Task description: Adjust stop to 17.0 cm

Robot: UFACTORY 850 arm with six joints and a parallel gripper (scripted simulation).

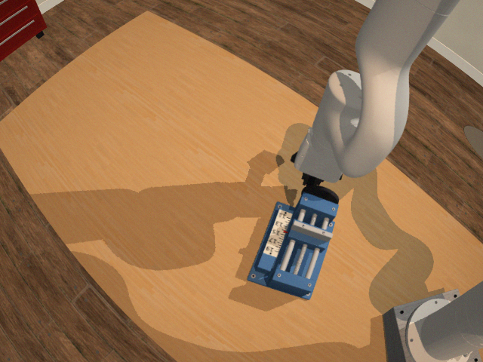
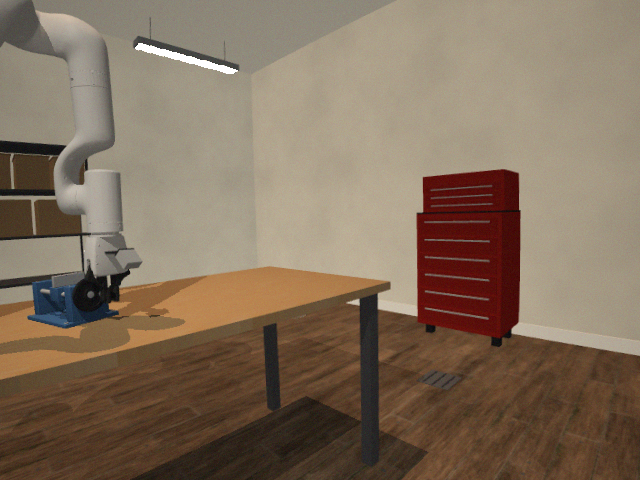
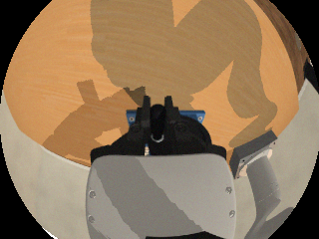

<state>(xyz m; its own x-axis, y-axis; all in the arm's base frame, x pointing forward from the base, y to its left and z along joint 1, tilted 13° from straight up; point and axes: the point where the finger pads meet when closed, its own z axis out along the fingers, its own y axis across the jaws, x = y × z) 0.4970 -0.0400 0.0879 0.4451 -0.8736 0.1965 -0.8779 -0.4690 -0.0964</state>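
My hand is 20 mm past the black handwheel and 20 mm to the right of it. Also, from my hand: grey stop bar 80 mm behind, 110 mm to the left, 20 mm above.
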